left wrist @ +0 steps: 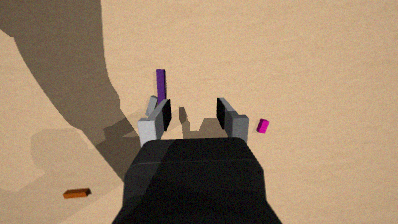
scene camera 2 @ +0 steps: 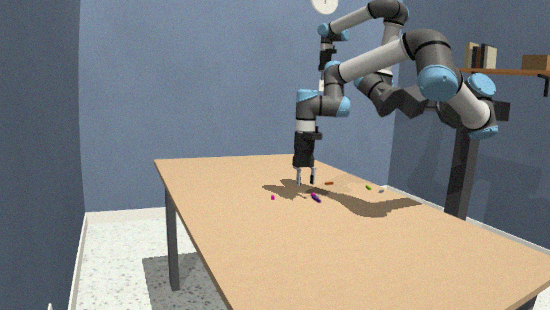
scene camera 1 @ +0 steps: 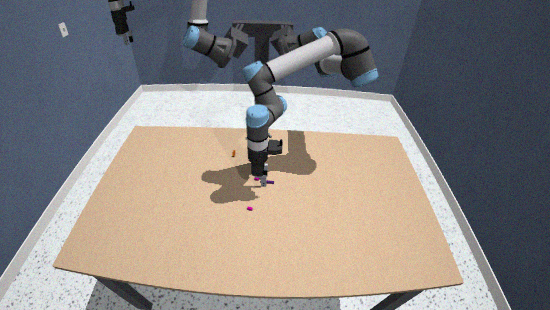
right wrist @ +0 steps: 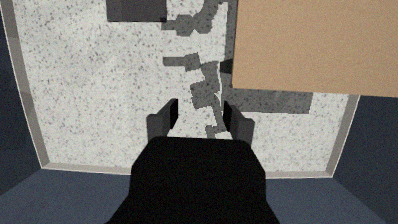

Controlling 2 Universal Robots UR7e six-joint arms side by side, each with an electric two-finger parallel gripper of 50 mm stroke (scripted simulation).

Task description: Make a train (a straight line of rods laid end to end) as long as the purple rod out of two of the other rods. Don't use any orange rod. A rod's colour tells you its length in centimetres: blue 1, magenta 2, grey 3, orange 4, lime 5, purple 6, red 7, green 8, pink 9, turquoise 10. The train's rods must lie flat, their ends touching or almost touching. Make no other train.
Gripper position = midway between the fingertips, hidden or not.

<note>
In view: the left gripper point(scene camera 2: 305, 184) and the right gripper point(right wrist: 200, 109).
The left gripper is seen too in the left wrist view point(left wrist: 193, 108).
</note>
